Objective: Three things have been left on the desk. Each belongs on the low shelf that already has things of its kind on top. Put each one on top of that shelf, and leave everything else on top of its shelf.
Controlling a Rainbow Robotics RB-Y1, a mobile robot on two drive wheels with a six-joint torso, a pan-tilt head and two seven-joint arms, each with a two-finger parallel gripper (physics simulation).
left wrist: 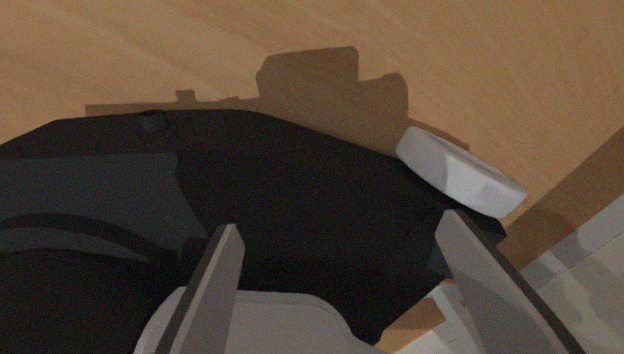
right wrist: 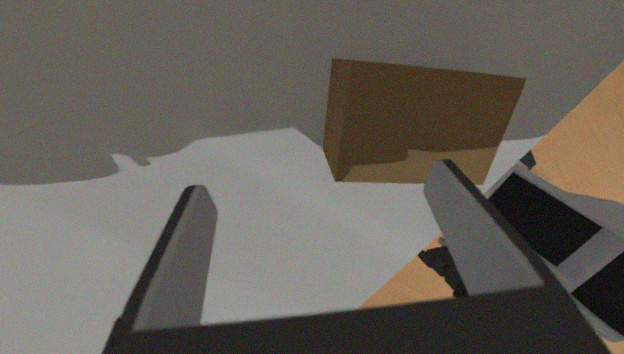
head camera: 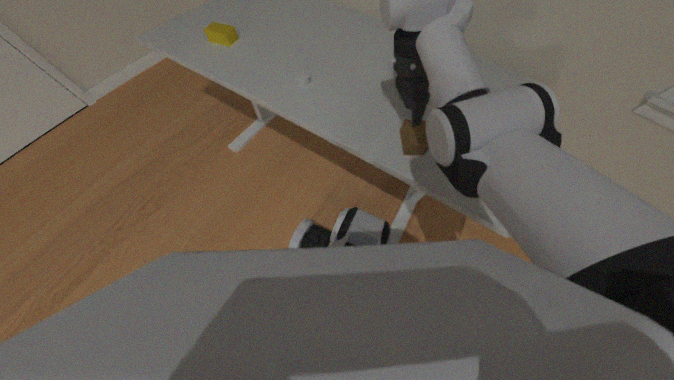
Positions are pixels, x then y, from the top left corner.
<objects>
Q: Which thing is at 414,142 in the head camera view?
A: A brown block.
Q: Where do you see a white desk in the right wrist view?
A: At 115,115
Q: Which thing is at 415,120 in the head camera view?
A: The right gripper.
</objects>
